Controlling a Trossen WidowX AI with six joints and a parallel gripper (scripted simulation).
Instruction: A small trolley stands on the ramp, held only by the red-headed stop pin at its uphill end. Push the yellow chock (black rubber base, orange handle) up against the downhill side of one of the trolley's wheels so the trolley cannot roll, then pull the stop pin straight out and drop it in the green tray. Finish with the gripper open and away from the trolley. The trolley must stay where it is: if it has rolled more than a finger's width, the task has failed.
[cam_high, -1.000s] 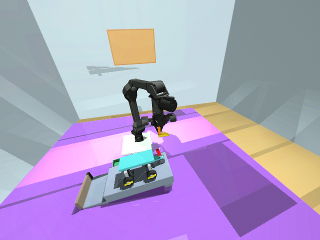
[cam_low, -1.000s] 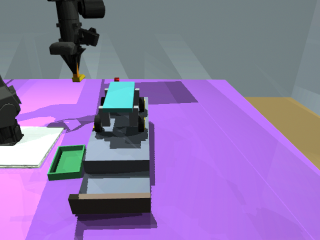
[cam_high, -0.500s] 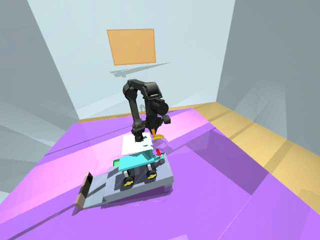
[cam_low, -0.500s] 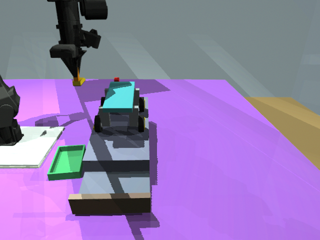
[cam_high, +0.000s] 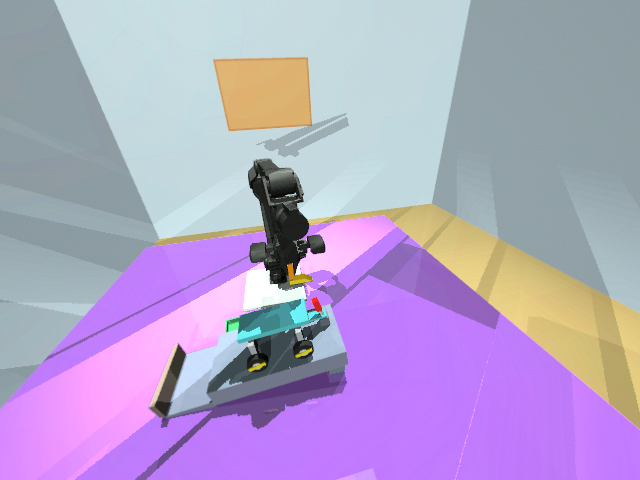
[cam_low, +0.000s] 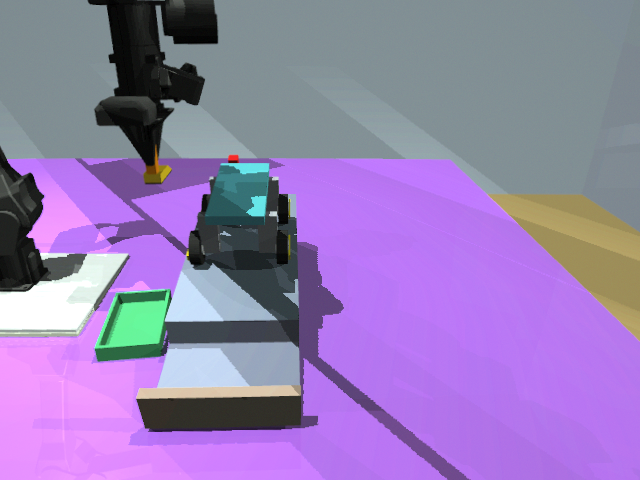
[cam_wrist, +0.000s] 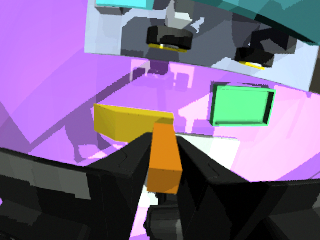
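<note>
The red-headed stop pin lies 110 mm ahead of my gripper tip, 60 mm to the left of it and 40 mm below it. From my gripper tip the other things lie so: grey ramp (130 mm ahead, 120 mm below, 60 mm to the right); then trolley (130 mm ahead, 60 mm below, 50 mm to the right); then yellow chock (20 mm to the left, 10 mm below).
</note>
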